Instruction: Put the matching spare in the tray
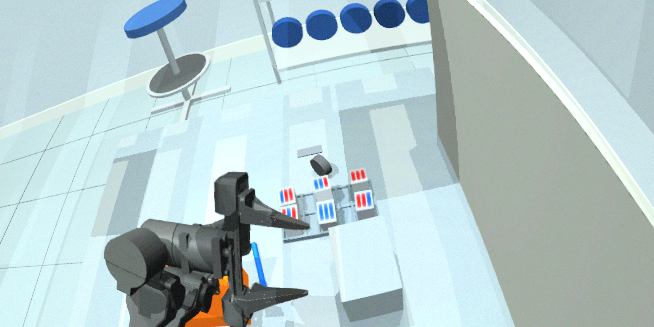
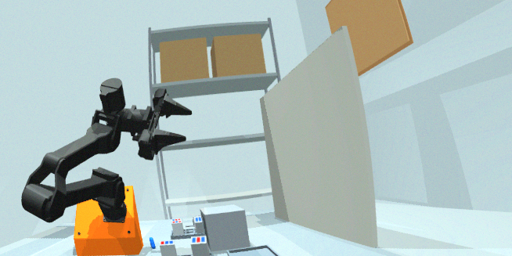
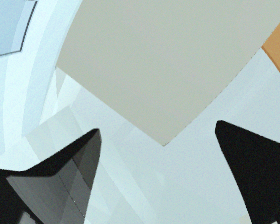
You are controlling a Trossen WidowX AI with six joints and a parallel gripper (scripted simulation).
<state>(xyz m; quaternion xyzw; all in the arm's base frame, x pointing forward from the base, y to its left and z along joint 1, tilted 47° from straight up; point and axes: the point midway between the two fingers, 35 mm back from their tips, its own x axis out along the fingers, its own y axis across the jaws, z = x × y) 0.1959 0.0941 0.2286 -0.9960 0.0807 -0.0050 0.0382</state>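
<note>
Now: the spare 2 cm behind my gripper tip, 35 cm to the left of it and 27 cm below it. Round my gripper tip: beige panel: 29 cm ahead, 15 cm to the left, 9 cm below; mounted unit: 5 cm ahead, 14 cm to the left, 26 cm below; dark tray: 9 cm ahead, 6 cm to the right, 31 cm below.
</note>
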